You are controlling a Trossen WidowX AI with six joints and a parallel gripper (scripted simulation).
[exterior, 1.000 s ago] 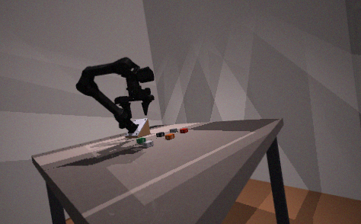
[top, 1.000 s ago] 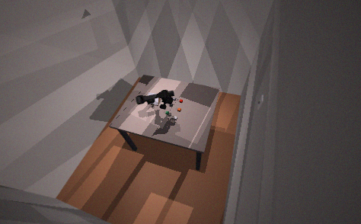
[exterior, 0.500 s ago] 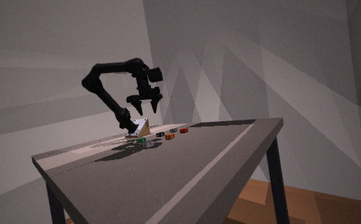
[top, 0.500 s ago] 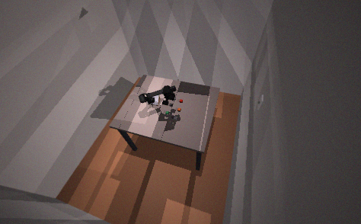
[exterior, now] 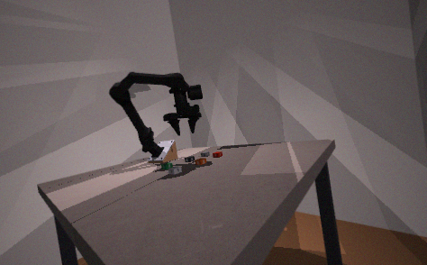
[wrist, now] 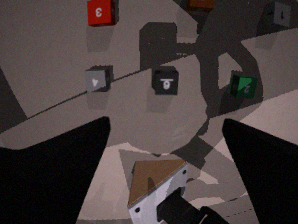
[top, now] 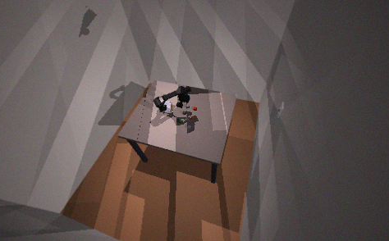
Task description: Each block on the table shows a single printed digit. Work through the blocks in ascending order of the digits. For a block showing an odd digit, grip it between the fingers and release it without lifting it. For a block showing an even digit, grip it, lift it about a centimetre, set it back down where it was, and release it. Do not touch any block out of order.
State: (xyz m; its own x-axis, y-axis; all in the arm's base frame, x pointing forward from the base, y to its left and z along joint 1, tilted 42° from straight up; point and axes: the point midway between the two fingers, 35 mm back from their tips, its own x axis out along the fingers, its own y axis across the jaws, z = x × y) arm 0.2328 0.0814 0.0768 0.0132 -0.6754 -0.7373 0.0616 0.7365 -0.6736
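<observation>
The white block is 11 cm ahead of my gripper tip, 18 cm to the right of it and 12 cm below it. Also, from my gripper tip: grey block 1 cm ahead, 9 cm to the left, 12 cm below; then green block 1 cm behind, 13 cm to the right, 12 cm below; then black block 1 cm to the right, 12 cm below.
</observation>
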